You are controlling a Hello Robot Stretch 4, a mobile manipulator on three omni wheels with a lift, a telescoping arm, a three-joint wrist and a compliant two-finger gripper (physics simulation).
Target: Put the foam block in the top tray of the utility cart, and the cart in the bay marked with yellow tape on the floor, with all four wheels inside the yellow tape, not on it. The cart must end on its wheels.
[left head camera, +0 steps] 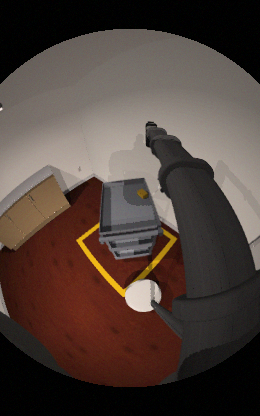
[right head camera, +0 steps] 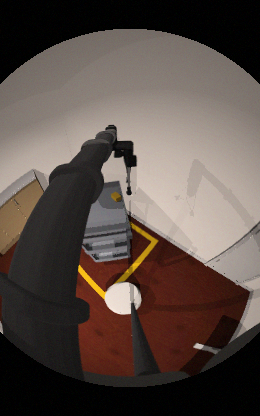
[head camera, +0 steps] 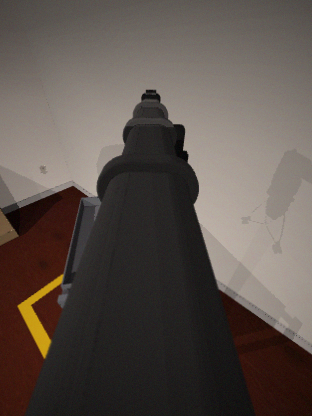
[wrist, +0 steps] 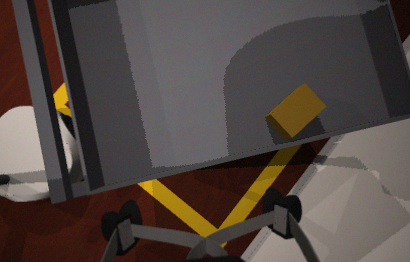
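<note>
The grey utility cart stands upright over the bay of yellow tape. Its wheels are hidden, so their places relative to the tape cannot be told. The orange-yellow foam block lies in the top tray, near a long side at the wall end. My gripper is open and empty, beside that long side of the tray. The arm covers most of the cart in the head view.
A white round base is at the bay's near corner. A wooden cabinet stands left of the cart. Walls meet behind the cart. A white strip lies at lower right.
</note>
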